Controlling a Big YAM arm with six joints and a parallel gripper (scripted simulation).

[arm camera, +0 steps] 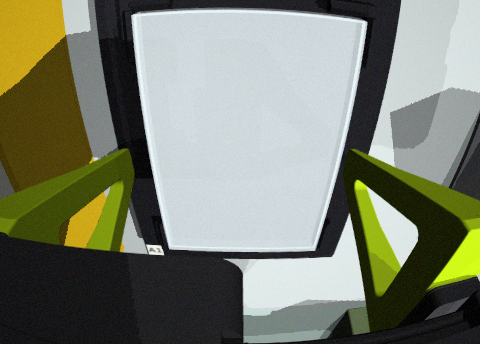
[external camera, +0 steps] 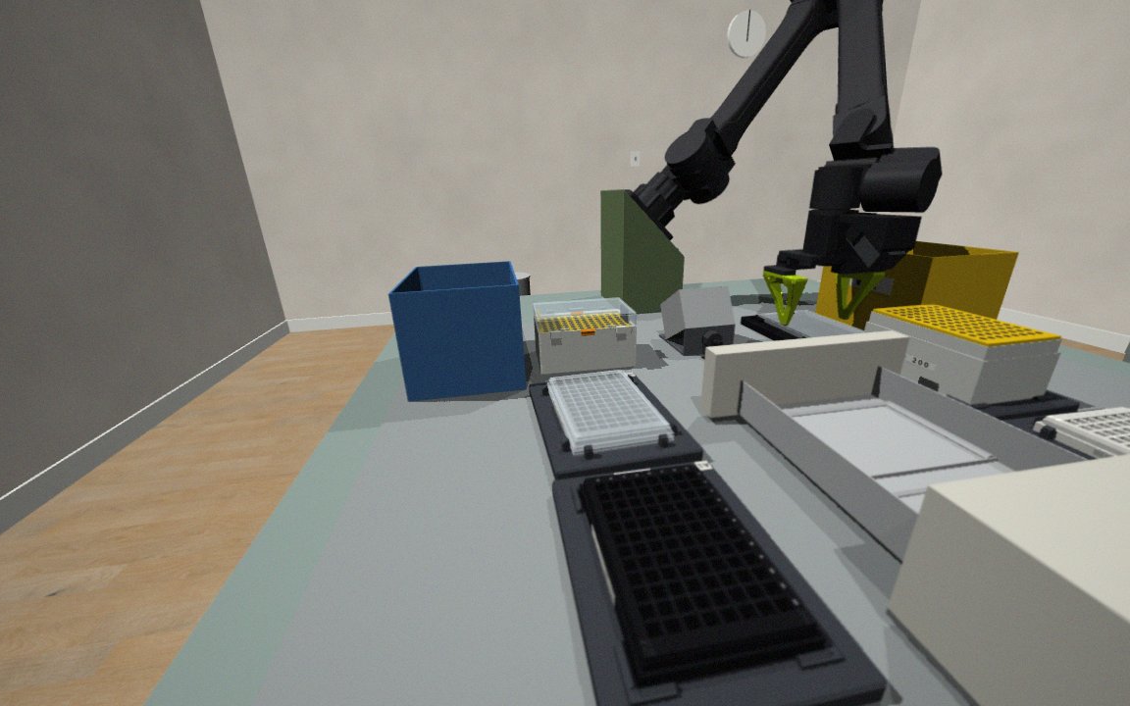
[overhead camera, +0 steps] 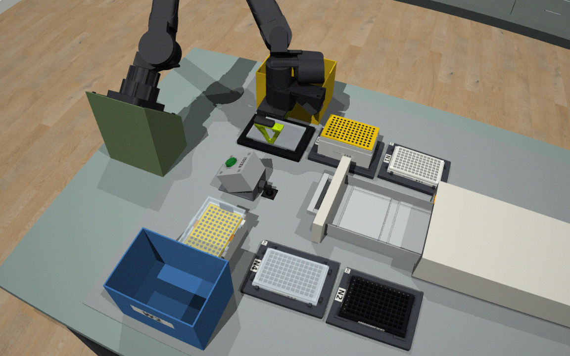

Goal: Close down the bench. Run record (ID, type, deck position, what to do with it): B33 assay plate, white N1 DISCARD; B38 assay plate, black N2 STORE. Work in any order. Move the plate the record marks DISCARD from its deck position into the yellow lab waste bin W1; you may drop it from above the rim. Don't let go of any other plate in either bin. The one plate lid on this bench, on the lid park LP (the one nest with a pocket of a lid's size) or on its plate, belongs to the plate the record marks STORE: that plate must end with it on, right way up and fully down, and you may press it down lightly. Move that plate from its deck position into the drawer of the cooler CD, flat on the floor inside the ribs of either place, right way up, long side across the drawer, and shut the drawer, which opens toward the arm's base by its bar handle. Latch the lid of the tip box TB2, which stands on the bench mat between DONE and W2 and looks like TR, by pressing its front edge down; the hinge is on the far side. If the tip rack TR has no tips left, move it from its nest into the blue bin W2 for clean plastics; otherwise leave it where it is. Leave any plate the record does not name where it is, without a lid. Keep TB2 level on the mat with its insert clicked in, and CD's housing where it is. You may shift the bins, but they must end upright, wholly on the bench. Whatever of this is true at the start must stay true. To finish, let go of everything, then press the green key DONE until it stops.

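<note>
Right now the plate lid is 1 cm below my hand. Also, from my hand: black lid park (2 cm below); then tip rack TR (17 cm ahead, 1 cm to the left, 2 cm above); then yellow bin W1 (1 cm behind, 15 cm to the left, 1 cm above).
</note>
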